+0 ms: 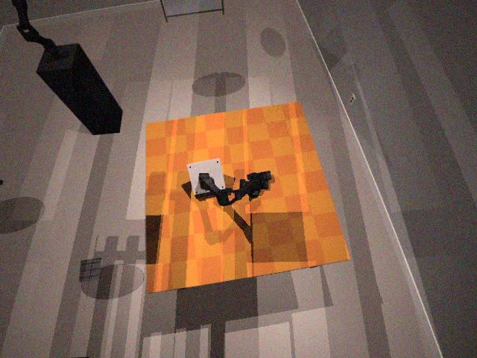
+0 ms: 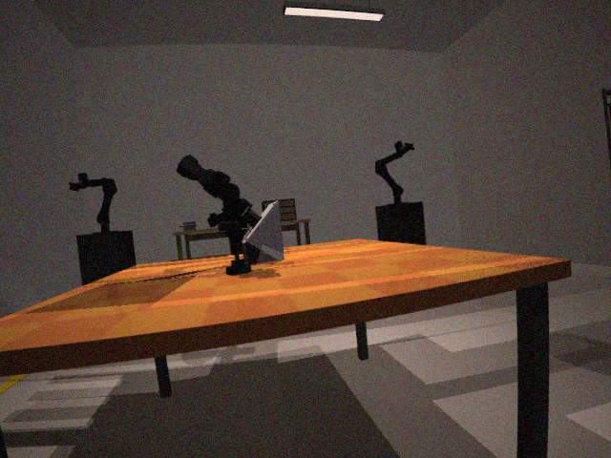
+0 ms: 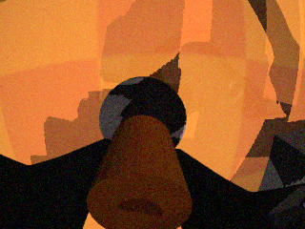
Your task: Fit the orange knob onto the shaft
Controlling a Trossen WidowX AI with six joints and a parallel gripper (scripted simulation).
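The orange knob lies 2 cm above my gripper tip. Round my gripper tip: round dark pedestal 4 cm below.
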